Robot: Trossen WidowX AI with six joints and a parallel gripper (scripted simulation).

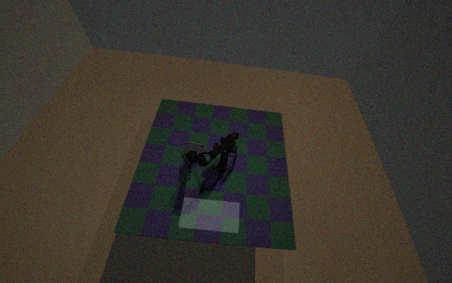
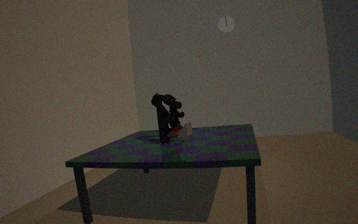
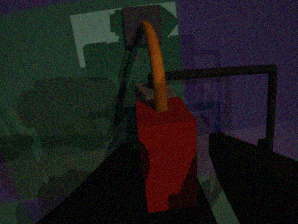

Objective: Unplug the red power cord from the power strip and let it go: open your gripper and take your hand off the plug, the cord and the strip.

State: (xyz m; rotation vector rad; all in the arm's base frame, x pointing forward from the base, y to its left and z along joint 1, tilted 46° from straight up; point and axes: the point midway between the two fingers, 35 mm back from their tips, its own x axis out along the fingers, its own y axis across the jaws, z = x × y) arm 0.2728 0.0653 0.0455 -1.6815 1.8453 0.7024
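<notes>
Now: the red plug 30 mm to the right of my gripper tip and 10 mm below it. From my gripper tip the other things lie so: dark upright post 130 mm to the right, 30 mm above, 10 mm behind.
</notes>
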